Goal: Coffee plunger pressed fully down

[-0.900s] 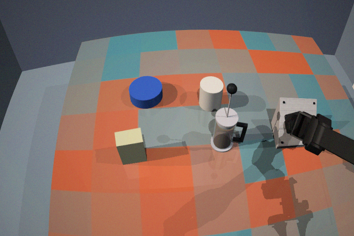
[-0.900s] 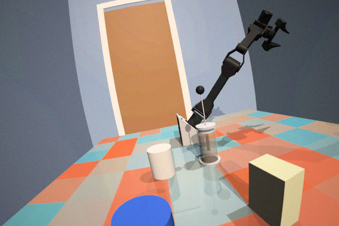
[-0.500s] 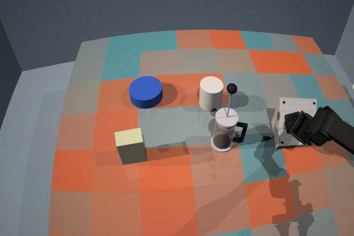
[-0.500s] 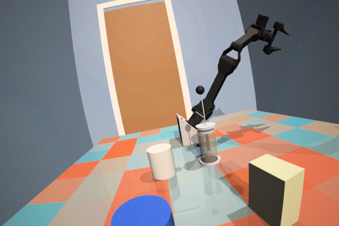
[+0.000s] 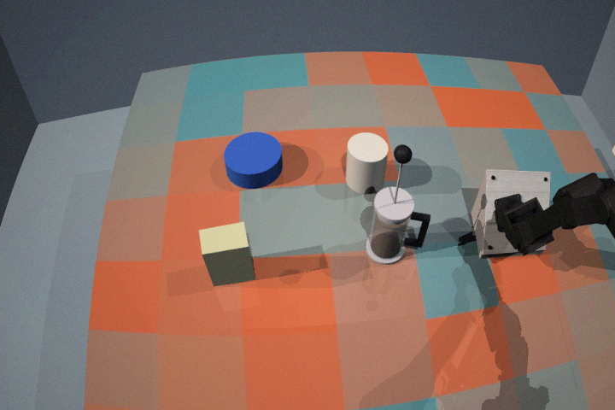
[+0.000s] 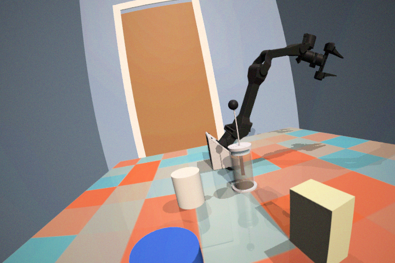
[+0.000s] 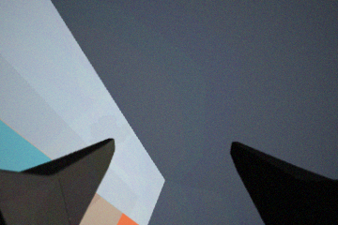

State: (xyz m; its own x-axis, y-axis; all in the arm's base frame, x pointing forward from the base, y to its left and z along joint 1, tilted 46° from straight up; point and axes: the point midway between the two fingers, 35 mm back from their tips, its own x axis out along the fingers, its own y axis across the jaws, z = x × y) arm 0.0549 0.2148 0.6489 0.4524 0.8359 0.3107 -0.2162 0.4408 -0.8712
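The glass coffee press is 66 cm to the right of my gripper tip, 23 cm below it and 13 cm ahead of it. The rest, counted from my gripper tip: white cylinder: 83 cm to the right, 31 cm below, 15 cm ahead.
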